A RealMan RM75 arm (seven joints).
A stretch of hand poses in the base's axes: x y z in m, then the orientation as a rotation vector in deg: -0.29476, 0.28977, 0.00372, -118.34, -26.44, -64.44; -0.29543, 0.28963, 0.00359, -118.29, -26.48, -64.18; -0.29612, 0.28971, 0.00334, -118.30, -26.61, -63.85; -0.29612, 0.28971, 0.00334, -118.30, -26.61, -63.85; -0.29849, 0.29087, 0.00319, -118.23, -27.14, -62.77; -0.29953, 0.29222, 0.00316, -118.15, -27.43, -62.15; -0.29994, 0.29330, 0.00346, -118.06, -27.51, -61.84; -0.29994, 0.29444, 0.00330, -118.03, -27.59, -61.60; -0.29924, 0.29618, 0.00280, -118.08, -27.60, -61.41; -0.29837, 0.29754, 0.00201, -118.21, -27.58, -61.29; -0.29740, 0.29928, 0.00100, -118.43, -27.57, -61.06; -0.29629, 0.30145, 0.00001, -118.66, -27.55, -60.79; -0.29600, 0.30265, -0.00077, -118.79, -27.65, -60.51; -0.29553, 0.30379, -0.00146, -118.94, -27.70, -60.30; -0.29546, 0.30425, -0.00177, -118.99, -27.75, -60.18; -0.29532, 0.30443, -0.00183, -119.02, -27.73, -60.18
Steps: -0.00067, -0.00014, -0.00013, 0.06, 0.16, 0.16; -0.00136, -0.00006, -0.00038, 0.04, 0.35, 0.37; -0.00136, -0.00006, -0.00038, 0.04, 0.35, 0.37; -0.00373, 0.00110, -0.00053, 0.01, 0.91, 1.17; -0.00477, 0.00245, -0.00056, 0.03, 1.23, 1.64; -0.00518, 0.00353, -0.00026, 0.11, 1.40, 1.86; -0.00518, 0.00467, -0.00042, 0.13, 1.53, 2.03; -0.00448, 0.00641, -0.00092, 0.11, 1.67, 2.09; -0.00361, 0.00777, -0.00171, 0.03, 1.79, 2.08; -0.00264, 0.00951, -0.00272, -0.11, 2.00, 2.08; -0.00153, 0.01168, -0.00371, -0.26, 2.24, 2.08; -0.00124, 0.01288, -0.00449, -0.37, 2.43, 2.20; -0.00077, 0.01402, -0.00518, -0.49, 2.60, 2.26; -0.00070, 0.01448, -0.00549, -0.54, 2.67, 2.32; -0.00056, 0.01466, -0.00555, -0.55, 2.69, 2.29
